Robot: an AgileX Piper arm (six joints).
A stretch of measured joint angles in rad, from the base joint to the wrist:
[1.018 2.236 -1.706 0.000 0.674 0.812]
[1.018 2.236 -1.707 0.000 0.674 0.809]
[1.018 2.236 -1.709 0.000 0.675 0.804]
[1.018 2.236 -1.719 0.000 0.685 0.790]
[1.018 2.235 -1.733 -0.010 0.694 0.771]
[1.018 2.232 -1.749 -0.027 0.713 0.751]
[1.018 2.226 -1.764 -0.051 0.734 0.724]
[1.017 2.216 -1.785 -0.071 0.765 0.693]
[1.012 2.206 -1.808 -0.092 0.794 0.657]
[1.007 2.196 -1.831 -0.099 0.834 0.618]
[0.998 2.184 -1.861 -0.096 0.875 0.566]
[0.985 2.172 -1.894 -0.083 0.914 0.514]
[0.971 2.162 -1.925 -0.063 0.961 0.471]
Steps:
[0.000 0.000 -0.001 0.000 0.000 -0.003]
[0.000 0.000 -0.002 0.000 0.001 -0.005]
[0.000 0.000 -0.010 0.000 0.010 -0.014]
[0.000 -0.001 -0.014 -0.010 0.009 -0.019]
[0.000 -0.003 -0.016 -0.017 0.019 -0.020]
[0.000 -0.006 -0.015 -0.024 0.021 -0.027]
[-0.001 -0.010 -0.021 -0.020 0.031 -0.031]
[-0.005 -0.010 -0.023 -0.021 0.029 -0.036]
[-0.005 -0.010 -0.023 -0.007 0.040 -0.039]
[-0.009 -0.012 -0.030 0.003 0.041 -0.052]
[-0.013 -0.012 -0.033 0.013 0.039 -0.052]
[-0.014 -0.010 -0.031 0.020 0.047 -0.043]

